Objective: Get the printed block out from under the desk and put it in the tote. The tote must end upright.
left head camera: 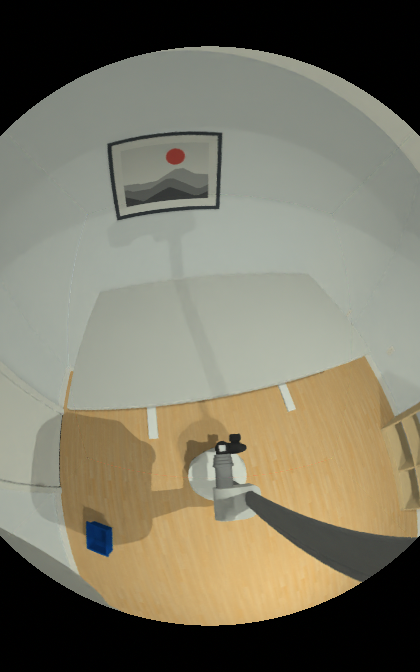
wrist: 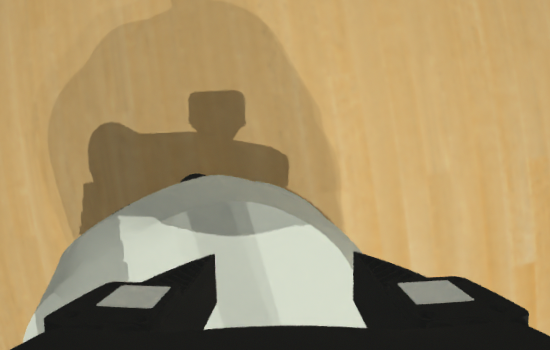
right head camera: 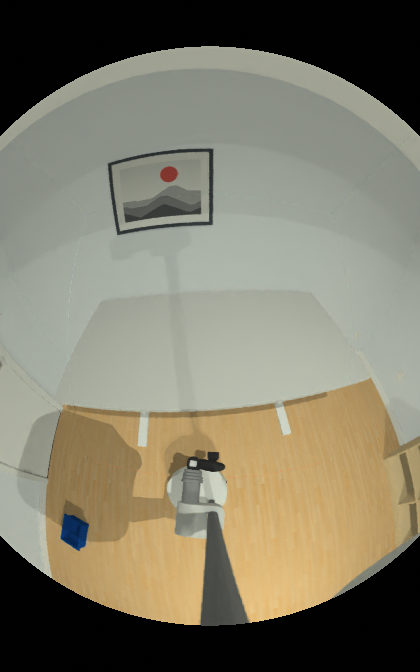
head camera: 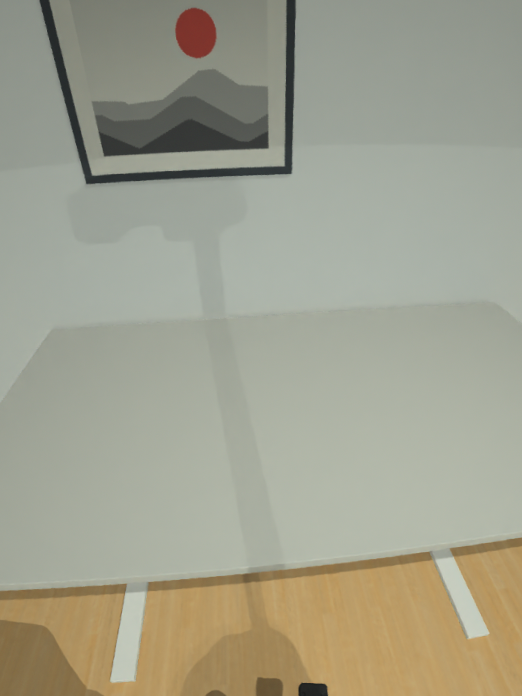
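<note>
The printed block does not show in any view; the desktop hides much of the floor under the desk. The blue tote stands on the floor at the lower left of both side head views, its open top facing up. My gripper is open and empty, pointing down above my white round base. In the side head views the dark wrist and gripper body show from above, in front of the desk; the fingertips are hidden there.
The desk's left foot and right foot stick out in front of the desktop. My base is close before them. A wooden shelf unit stands at the right. A framed picture hangs behind the desk.
</note>
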